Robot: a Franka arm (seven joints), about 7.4 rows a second.
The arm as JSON. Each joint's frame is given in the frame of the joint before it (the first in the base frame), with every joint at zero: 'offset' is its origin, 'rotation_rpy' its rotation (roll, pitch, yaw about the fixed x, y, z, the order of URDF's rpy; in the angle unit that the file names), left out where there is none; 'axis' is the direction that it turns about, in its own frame. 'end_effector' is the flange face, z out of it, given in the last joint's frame.
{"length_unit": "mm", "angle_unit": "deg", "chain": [
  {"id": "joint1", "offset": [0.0, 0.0, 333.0], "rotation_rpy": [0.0, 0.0, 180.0], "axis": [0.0, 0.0, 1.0]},
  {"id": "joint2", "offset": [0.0, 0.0, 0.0], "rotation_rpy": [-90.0, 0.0, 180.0], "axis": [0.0, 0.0, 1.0]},
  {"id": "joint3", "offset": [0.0, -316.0, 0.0], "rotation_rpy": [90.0, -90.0, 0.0], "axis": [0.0, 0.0, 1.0]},
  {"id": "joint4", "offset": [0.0, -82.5, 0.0], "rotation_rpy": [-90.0, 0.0, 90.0], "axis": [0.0, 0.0, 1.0]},
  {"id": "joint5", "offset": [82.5, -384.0, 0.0], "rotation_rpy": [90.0, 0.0, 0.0], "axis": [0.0, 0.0, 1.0]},
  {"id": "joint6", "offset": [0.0, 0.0, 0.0], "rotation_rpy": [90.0, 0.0, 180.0], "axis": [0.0, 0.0, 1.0]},
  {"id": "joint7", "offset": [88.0, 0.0, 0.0], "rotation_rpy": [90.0, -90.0, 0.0], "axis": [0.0, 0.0, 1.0]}
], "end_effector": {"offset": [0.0, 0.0, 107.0], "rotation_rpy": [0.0, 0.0, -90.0]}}
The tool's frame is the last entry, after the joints.
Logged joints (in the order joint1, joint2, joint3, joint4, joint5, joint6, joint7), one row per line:
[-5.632 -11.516 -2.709 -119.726 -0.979 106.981 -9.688]
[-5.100 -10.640 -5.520 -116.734 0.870 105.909 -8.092]
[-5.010 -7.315 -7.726 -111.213 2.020 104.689 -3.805]
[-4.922 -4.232 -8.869 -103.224 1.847 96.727 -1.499]
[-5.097 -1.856 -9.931 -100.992 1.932 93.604 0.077]
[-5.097 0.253 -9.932 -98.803 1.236 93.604 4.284]
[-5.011 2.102 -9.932 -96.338 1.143 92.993 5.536]
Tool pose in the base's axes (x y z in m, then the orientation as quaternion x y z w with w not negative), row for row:
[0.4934 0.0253 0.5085 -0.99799 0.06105 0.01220 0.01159]
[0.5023 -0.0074 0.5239 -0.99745 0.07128 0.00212 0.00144]
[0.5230 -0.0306 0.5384 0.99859 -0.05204 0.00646 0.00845]
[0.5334 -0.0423 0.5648 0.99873 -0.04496 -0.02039 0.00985]
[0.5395 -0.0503 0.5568 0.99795 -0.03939 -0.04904 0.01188]
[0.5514 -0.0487 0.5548 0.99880 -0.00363 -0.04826 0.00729]
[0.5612 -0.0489 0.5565 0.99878 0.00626 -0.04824 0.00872]
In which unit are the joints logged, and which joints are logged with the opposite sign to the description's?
The joints are logged in degrees. Opposite sign: joint1, joint5, joint7.
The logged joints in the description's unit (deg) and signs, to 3 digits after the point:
[5.632 -11.516 -2.709 -119.726 0.979 106.981 9.688]
[5.100 -10.640 -5.520 -116.734 -0.870 105.909 8.092]
[5.010 -7.315 -7.726 -111.213 -2.020 104.689 3.805]
[4.922 -4.232 -8.869 -103.224 -1.847 96.727 1.499]
[5.097 -1.856 -9.931 -100.992 -1.932 93.604 -0.077]
[5.097 0.253 -9.932 -98.803 -1.236 93.604 -4.284]
[5.011 2.102 -9.932 -96.338 -1.143 92.993 -5.536]

